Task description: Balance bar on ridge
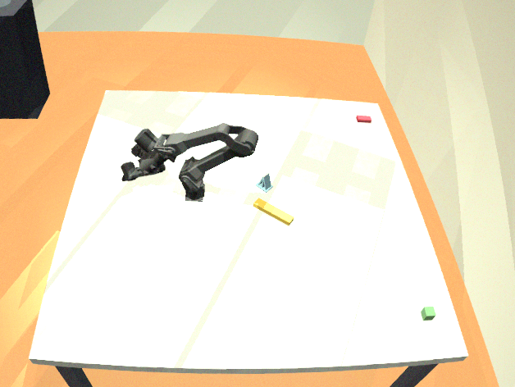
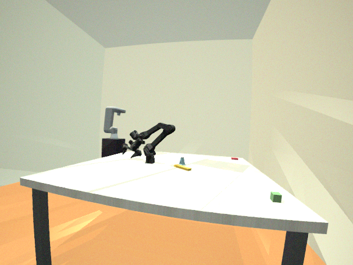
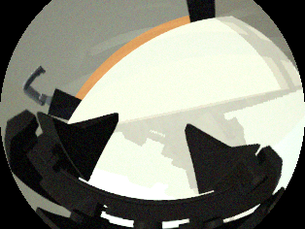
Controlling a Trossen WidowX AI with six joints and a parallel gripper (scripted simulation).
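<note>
My gripper tip is now 51 cm short of the yellow bar, 12 cm to the left of it and 2 cm above it. From my gripper tip the other things lie so: green cube (98 cm ahead, 55 cm to the right, 1 cm below); then small red block (98 cm ahead, 45 cm to the left, 2 cm below).
</note>
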